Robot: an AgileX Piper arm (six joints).
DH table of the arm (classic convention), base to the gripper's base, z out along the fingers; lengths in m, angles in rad. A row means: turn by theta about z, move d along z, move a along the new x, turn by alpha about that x. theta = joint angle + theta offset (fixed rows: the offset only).
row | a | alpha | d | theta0
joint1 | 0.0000 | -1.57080 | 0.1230 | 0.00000
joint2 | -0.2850 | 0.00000 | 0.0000 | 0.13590
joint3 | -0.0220 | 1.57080 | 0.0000 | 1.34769
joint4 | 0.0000 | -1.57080 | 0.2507 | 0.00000
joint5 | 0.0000 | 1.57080 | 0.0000 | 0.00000
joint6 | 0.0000 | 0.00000 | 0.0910 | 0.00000
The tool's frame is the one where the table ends.
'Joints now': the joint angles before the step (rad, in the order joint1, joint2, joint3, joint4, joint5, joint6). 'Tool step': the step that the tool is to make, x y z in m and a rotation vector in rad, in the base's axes. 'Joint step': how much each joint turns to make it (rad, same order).
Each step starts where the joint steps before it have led.
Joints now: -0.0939, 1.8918, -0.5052, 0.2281, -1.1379, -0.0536
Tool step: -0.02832, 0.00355, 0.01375, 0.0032, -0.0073, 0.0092
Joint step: 0.0001, -0.1147, 0.1092, -0.0107, 0.0000, 0.0070
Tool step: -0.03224, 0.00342, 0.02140, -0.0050, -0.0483, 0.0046
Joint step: -0.0001, -0.1649, 0.1122, -0.0047, 0.0042, 0.0001
